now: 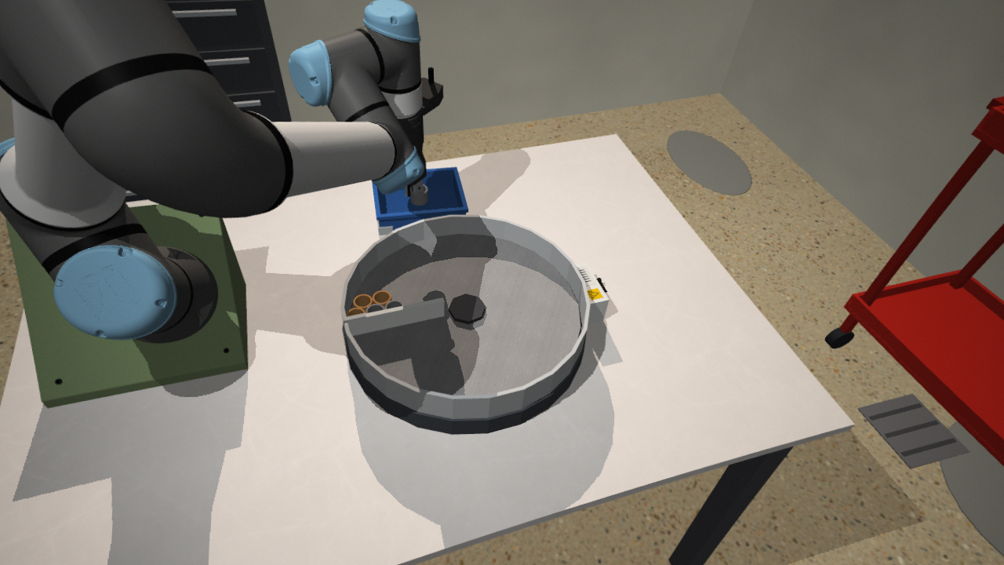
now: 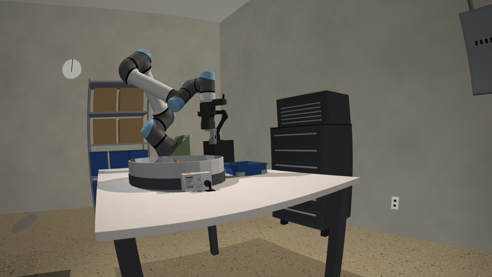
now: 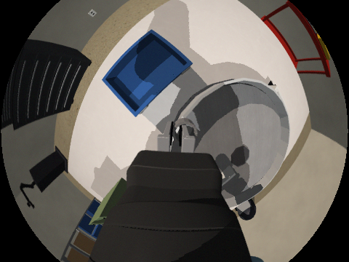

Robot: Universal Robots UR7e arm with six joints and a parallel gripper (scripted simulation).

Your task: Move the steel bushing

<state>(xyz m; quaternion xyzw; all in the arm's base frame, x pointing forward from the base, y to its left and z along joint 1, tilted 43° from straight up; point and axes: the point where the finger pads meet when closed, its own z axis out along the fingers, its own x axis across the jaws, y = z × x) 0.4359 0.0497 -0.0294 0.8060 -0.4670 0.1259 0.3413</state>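
My hand is 50 mm short of the blue crate, 130 mm to the right of it and 150 mm above it. The rest, counted from my hand: round grey turntable: 20 mm ahead, 220 mm to the right, 120 mm below.
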